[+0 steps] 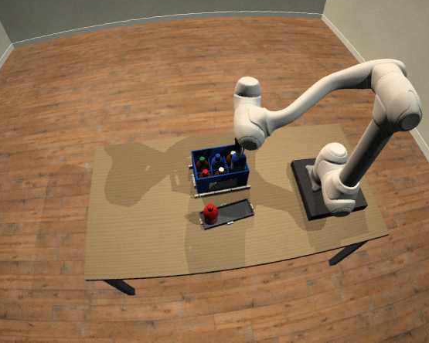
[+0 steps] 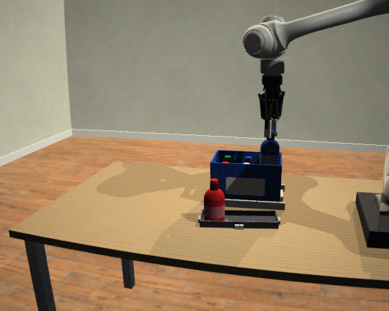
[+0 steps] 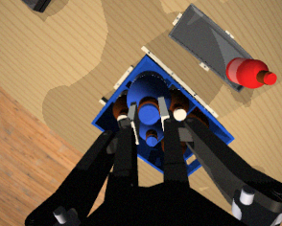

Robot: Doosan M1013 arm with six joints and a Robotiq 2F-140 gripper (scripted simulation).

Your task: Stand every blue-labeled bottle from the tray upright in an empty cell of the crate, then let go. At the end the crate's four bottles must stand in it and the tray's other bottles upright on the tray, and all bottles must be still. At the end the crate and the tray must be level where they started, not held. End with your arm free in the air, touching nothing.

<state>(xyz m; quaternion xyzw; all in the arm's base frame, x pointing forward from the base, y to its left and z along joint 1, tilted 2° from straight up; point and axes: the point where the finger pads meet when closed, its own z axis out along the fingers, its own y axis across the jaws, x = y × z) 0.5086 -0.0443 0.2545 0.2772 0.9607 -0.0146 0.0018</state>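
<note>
Right now the blue crate is 90 mm ahead of my hand, 30 mm to the right of it and 220 mm below it. Round my hand: dark tray (70 mm ahead, 200 mm to the left, 290 mm below); red-labeled bottle (160 mm ahead, 220 mm to the left, 220 mm below).
</note>
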